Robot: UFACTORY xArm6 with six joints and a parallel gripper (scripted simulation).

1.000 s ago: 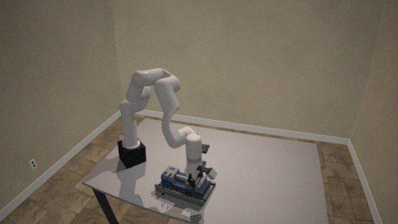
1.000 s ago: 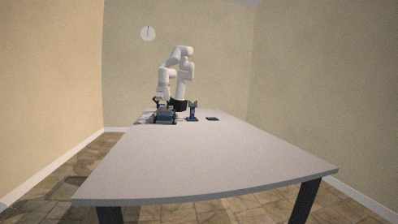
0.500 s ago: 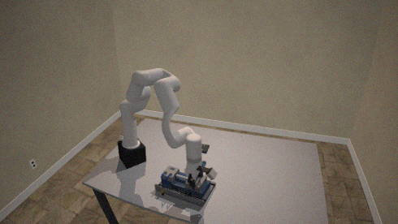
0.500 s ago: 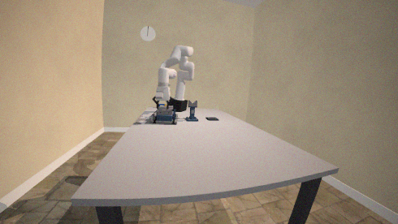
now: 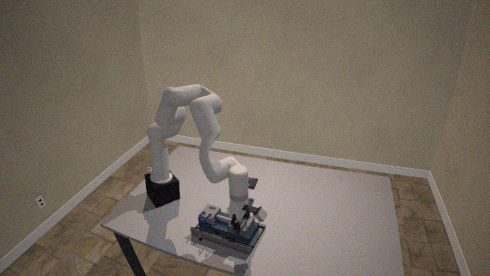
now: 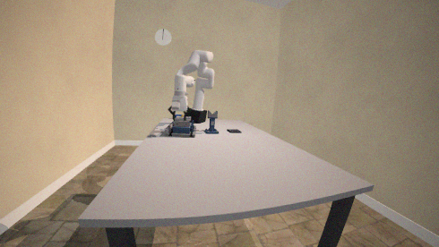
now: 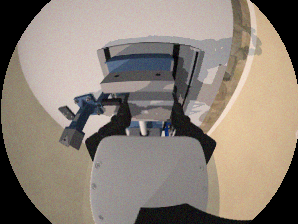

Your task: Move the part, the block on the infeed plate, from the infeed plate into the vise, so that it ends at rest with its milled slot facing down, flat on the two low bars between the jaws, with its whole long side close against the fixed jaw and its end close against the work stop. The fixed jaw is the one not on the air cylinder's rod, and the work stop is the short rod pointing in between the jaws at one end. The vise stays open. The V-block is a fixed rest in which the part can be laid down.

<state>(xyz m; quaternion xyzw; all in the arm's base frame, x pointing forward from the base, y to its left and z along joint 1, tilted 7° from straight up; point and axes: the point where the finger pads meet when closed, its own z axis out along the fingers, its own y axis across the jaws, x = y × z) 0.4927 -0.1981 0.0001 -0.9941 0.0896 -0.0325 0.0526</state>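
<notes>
Right now the part is 20 mm below my hand. Also, from my hand: vise: 70 mm below, 70 mm behind, 30 mm to the left; then dark infeed plate: 430 mm to the left, 100 mm below, 70 mm behind.
</notes>
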